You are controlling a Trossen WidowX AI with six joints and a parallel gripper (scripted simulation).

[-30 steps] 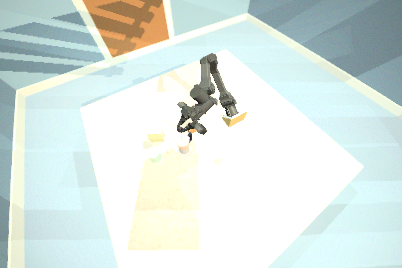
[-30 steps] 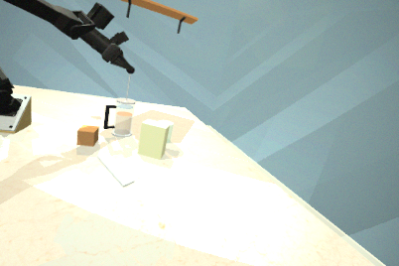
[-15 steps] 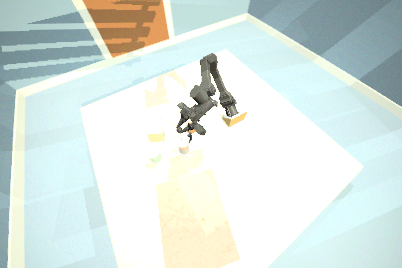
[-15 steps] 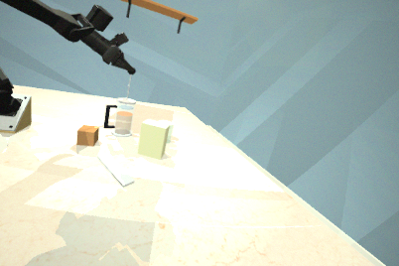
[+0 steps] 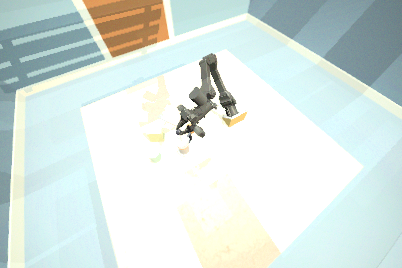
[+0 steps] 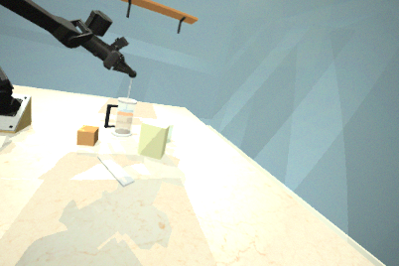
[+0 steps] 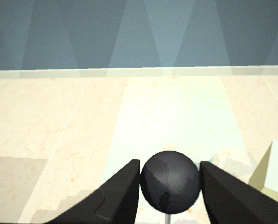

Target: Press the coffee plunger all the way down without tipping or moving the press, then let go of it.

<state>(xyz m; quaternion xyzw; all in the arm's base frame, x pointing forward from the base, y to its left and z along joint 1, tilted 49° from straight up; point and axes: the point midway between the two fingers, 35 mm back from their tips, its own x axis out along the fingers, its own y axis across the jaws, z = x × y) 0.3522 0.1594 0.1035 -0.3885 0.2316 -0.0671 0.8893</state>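
Now: gripper tip 3 cm past the glass coffee press, 1 cm to the left of it and 12 cm above it.
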